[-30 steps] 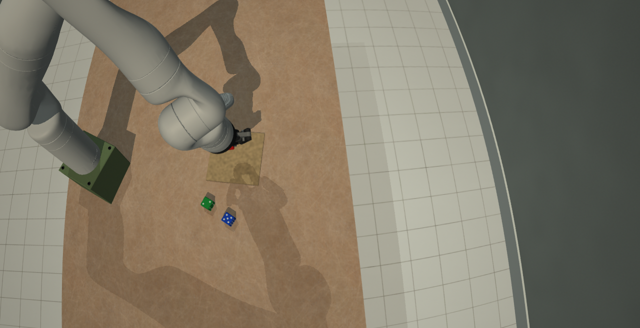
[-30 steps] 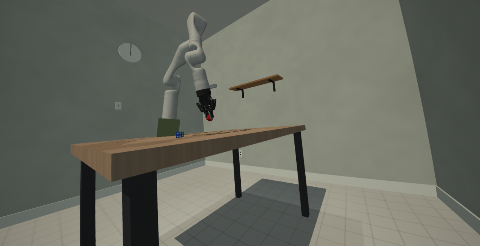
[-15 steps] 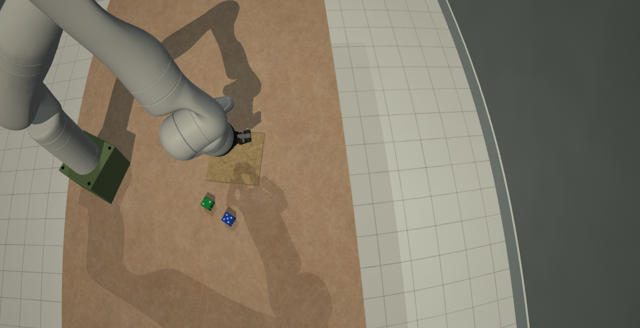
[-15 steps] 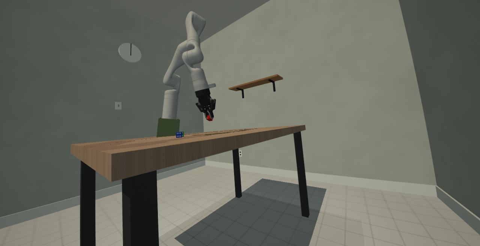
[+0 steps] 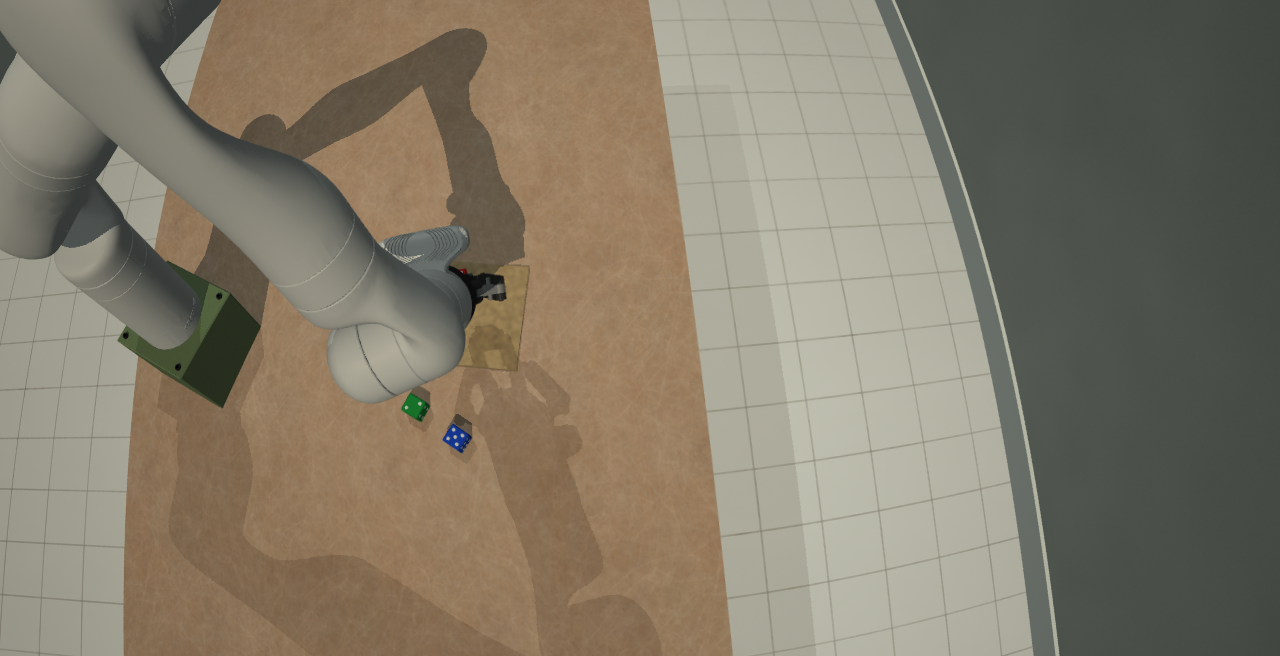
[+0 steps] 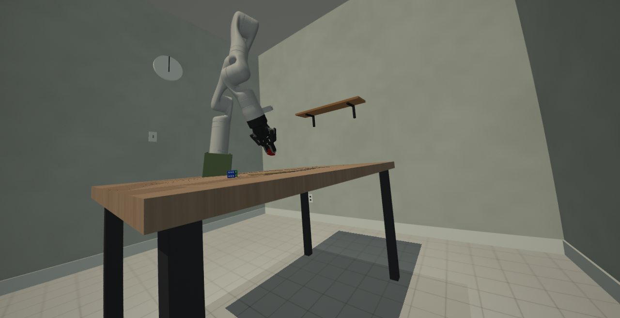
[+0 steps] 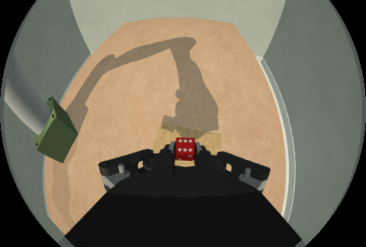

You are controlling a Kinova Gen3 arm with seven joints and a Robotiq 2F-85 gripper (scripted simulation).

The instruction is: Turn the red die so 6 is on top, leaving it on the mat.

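The tan mat is 10 cm below my hand. From my hand the other things lie so: red die (1 cm to the left, 1 cm below); green die (5 cm behind, 13 cm to the right, 9 cm below); blue die (17 cm to the right, 9 cm below).
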